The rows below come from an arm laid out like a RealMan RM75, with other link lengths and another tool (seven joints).
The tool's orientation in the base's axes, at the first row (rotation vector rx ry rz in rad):
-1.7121 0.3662 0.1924
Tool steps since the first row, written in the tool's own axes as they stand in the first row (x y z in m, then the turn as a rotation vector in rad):
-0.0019 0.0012 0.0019 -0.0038 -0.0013 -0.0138
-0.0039 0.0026 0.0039 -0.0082 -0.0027 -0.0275
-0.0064 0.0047 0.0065 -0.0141 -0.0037 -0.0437
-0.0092 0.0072 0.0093 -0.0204 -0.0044 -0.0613
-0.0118 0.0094 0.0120 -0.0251 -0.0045 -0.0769
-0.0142 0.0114 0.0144 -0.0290 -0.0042 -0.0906
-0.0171 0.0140 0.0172 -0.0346 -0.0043 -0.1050
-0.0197 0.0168 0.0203 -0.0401 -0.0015 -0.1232
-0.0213 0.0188 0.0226 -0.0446 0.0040 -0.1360
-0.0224 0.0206 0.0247 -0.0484 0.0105 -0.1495
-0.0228 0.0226 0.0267 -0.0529 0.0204 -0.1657
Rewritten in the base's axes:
-0.0020 0.0020 -0.0008 -0.0042 -0.0129 0.0049
-0.0042 0.0040 -0.0018 -0.0089 -0.0255 0.0100
-0.0071 0.0066 -0.0034 -0.0153 -0.0405 0.0157
-0.0104 0.0094 -0.0053 -0.0223 -0.0568 0.0216
-0.0134 0.0121 -0.0069 -0.0279 -0.0715 0.0259
-0.0161 0.0144 -0.0084 -0.0327 -0.0845 0.0294
-0.0195 0.0172 -0.0103 -0.0390 -0.0979 0.0338
-0.0227 0.0202 -0.0126 -0.0465 -0.1154 0.0362
-0.0247 0.0224 -0.0144 -0.0537 -0.1281 0.0349
-0.0262 0.0244 -0.0160 -0.0605 -0.1417 0.0325
-0.0271 0.0261 -0.0181 -0.0694 -0.1584 0.0276

